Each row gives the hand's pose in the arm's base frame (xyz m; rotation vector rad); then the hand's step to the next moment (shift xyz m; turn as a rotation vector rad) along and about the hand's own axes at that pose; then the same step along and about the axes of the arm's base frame.
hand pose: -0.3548 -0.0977 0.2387 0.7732 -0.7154 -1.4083
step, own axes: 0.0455 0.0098 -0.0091 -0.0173 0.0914 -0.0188
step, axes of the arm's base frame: 0.0150 -0.0449 0.0020 0.0671 0.0190 0.0643
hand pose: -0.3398 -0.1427 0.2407 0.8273 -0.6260 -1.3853
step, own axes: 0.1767 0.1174 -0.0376 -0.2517 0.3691 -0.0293
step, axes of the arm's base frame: 0.1180 -0.1708 0.0576 0.2146 0.2505 0.3027
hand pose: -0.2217 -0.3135 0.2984 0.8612 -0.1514 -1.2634
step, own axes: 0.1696 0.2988 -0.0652 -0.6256 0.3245 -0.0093
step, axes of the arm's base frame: 0.3223 -0.1039 0.0872 0.0432 0.5661 0.4176
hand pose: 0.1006 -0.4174 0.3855 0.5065 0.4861 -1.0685
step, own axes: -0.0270 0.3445 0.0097 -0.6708 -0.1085 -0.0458
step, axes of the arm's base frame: 0.3031 0.1476 0.0766 -0.3726 0.4502 0.3497
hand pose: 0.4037 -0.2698 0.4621 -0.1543 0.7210 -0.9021
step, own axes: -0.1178 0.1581 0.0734 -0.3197 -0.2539 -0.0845
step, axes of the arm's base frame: 0.1032 0.1763 0.0502 -0.3509 0.0985 0.2025
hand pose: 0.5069 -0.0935 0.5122 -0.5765 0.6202 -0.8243
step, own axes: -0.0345 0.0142 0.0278 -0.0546 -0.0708 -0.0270
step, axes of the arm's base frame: 0.0081 0.0418 0.0188 -0.0820 -0.0011 0.0446
